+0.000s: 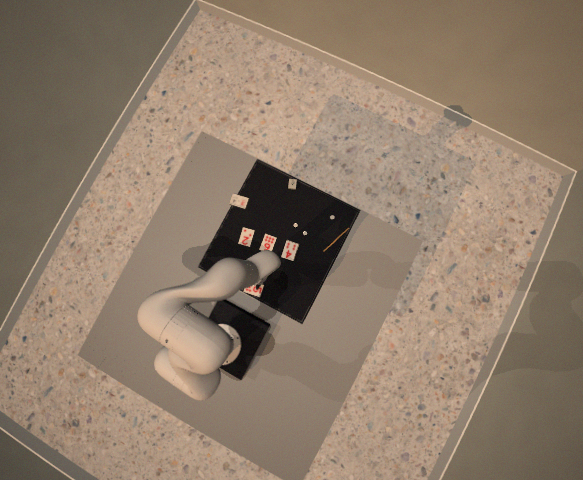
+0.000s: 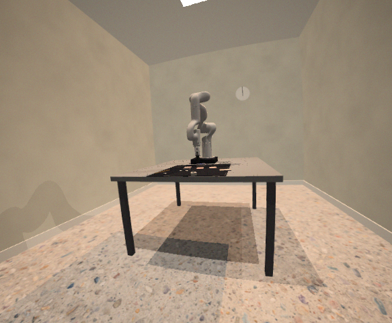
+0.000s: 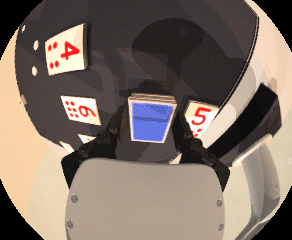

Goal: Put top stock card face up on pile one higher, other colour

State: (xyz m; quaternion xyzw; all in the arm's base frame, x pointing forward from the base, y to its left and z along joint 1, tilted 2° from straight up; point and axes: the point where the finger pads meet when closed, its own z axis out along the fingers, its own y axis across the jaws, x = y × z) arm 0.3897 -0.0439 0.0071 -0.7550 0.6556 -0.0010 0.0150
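Now: hand 9 cm past the red 5 card, 5 cm above it and 2 cm to the right of it. From my hand the other things lie so: black card cloth: 18 cm ahead, 7 cm below, 1 cm to the left; thin wooden stick: 29 cm ahead, 26 cm to the right, 5 cm below; small block: 47 cm ahead, 5 cm to the left, 4 cm below.
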